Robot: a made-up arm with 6 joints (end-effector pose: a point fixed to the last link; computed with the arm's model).
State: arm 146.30 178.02 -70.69 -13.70 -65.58 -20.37
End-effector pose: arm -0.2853 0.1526 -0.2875 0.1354 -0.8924 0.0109 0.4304
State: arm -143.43 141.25 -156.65 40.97 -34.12 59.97
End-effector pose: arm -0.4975 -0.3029 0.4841 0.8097 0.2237 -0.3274 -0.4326
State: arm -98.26 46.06 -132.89 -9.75 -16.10 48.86
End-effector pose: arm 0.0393 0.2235 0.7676 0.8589 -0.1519 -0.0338 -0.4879
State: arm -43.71 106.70 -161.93 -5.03 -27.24 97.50
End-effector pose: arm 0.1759 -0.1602 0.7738 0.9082 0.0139 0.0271 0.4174
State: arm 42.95 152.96 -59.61 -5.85 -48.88 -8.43
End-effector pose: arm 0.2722 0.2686 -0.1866 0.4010 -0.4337 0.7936 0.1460
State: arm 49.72 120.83 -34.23 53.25 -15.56 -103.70
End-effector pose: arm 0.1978 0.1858 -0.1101 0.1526 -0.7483 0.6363 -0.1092
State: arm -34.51 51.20 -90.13 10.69 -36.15 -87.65
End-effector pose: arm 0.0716 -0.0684 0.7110 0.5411 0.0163 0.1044 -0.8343
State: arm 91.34 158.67 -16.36 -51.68 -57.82 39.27
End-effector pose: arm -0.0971 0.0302 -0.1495 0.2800 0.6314 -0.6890 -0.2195
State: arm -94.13 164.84 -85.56 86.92 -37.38 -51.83
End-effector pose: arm -0.1156 -0.3836 -0.2366 0.0286 -0.8644 -0.3618 0.3481
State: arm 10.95 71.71 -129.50 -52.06 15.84 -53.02
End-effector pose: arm 0.1585 -0.0018 0.7654 0.6234 -0.2115 0.2566 -0.7076
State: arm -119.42 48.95 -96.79 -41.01 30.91 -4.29
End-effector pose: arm -0.1144 -0.1023 0.6567 0.0577 0.4322 0.2973 -0.8494
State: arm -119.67 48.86 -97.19 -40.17 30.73 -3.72
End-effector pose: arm -0.1126 -0.1001 0.6588 0.0685 0.4324 0.2914 -0.8505
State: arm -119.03 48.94 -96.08 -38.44 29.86 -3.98
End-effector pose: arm -0.1126 -0.1094 0.6540 0.0855 0.4315 0.3019 -0.8458
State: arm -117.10 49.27 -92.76 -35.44 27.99 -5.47
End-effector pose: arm -0.1139 -0.1349 0.6384 0.1109 0.4290 0.3347 -0.8316
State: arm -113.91 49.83 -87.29 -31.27 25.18 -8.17
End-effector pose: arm -0.1127 -0.1740 0.6099 0.1442 0.4236 0.3863 -0.8065
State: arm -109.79 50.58 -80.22 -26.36 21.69 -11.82
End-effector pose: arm -0.1046 -0.2194 0.5689 0.1810 0.4143 0.4478 -0.7714
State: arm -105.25 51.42 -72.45 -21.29 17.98 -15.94
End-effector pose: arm -0.0884 -0.2614 0.5196 0.2162 0.4016 0.5092 -0.7299
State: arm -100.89 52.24 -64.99 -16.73 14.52 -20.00
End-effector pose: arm -0.0672 -0.2930 0.4688 0.2438 0.3874 0.5628 -0.6883
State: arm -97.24 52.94 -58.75 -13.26 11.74 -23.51
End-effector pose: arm -0.0467 -0.3123 0.4243 0.2609 0.3735 0.6050 -0.6530
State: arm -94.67 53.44 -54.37 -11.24 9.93 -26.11
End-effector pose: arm -0.0313 -0.3218 0.3922 0.2674 0.3612 0.6347 -0.6287
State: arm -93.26 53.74 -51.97 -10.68 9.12 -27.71
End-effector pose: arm -0.0230 -0.3257 0.3738 0.2655 0.3512 0.6532 -0.6161
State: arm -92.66 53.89 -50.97 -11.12 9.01 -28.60
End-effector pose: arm -0.0197 -0.3270 0.3655 0.2585 0.3430 0.6643 -0.6118
